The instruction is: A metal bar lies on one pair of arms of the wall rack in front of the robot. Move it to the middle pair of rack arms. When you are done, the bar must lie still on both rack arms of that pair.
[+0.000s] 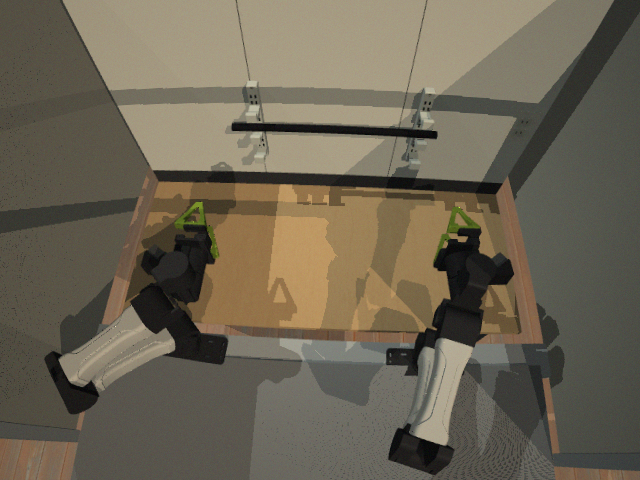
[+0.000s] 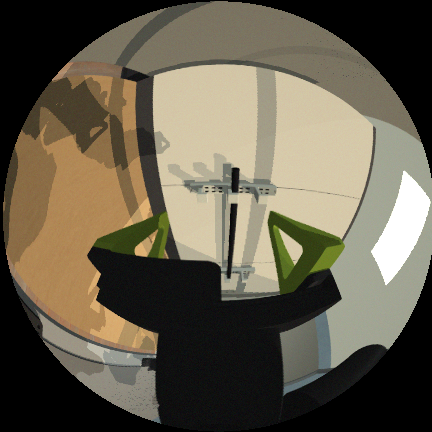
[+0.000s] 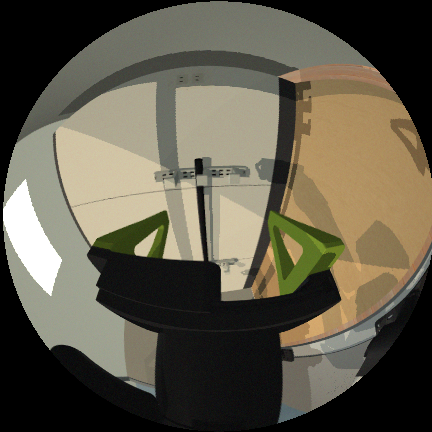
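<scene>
The black metal bar (image 1: 336,129) (image 2: 232,225) (image 3: 202,215) lies across the middle pair of rack arms, on the left-hand middle arm (image 1: 256,136) (image 2: 233,199) and the right-hand middle arm (image 1: 420,146) (image 3: 202,180). It looks nearly level, and both ends stick out past the rack. My left gripper (image 1: 205,214) (image 2: 217,216) is open and empty, back from the wall and apart from the bar, over the left part of the table. My right gripper (image 1: 451,221) (image 3: 218,215) is open and empty over the right part, also apart from the bar.
An upper arm (image 1: 252,111) and a lower arm (image 1: 260,157) sit above and below the bar on the left-hand rack upright (image 1: 252,93). The right-hand upright (image 1: 428,98) matches it. Side walls flank the wooden table (image 1: 302,248), and shadows cross it.
</scene>
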